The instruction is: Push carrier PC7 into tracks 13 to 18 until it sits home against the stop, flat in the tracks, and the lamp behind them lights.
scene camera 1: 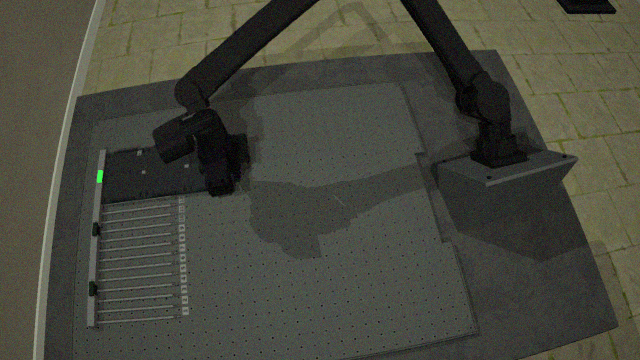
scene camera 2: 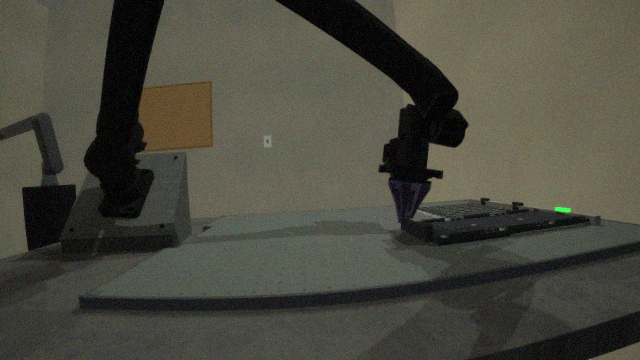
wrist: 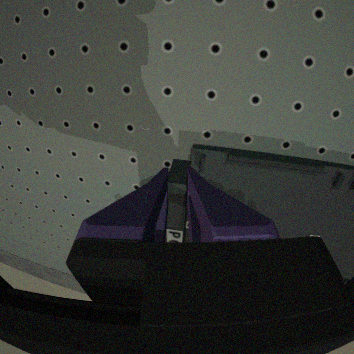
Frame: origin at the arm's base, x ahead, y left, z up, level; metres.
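Where they show: gripper, between the fingertips: [scene camera 1: 236,177] [scene camera 2: 404,223] [wrist: 177,175]; arm's base, origin of its link: [scene camera 1: 498,159] [scene camera 2: 128,194].
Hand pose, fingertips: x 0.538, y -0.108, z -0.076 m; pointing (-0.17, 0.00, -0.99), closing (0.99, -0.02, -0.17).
Note:
Things, the pixels of their top centre, and the offset from my fingertips. "*": a spot on its surface instead. Level surfaces: height alone.
- Carrier PC7, centre of its top: [scene camera 2: 495,211] [scene camera 1: 164,164] dx +0.156, dy -0.057, dz +0.014 m
- pale stop rail, a spot on its surface: [scene camera 1: 91,260] * dx +0.334, dy +0.142, dz +0.000 m
- lamp, centre of its top: [scene camera 2: 562,208] [scene camera 1: 99,175] dx +0.321, dy -0.064, dz +0.005 m
- perforated plate, height of its surface: dz -0.016 m
Carrier PC7 [scene camera 1: 127,184] [scene camera 2: 480,225] [wrist: 310,200] is a wide dark tray. It lies flat over the tracks at the far end of the row, its front edge up against the pale stop rail [scene camera 1: 91,260]. The tracks under it are hidden. The lamp [scene camera 1: 100,176] [scene camera 2: 562,210] behind it glows green. My gripper [scene camera 2: 406,221] [wrist: 177,175] points down at the carrier's rear end and is shut on its narrow upright grip, where part of a "PC" label shows in the wrist view. In scene camera 1 the arm hides the fingertips and the carrier's rear end.
Bare tracks [scene camera 1: 135,258] with number labels [scene camera 1: 184,290] run beside the carrier. Two unlit dark lamps [scene camera 1: 95,229] [scene camera 1: 92,288] stand on the stop rail. The perforated plate [scene camera 1: 320,300] [scene camera 2: 250,270] lies under everything. The arm's sloped grey base [scene camera 1: 515,167] [scene camera 2: 167,200] stands at the opposite end.

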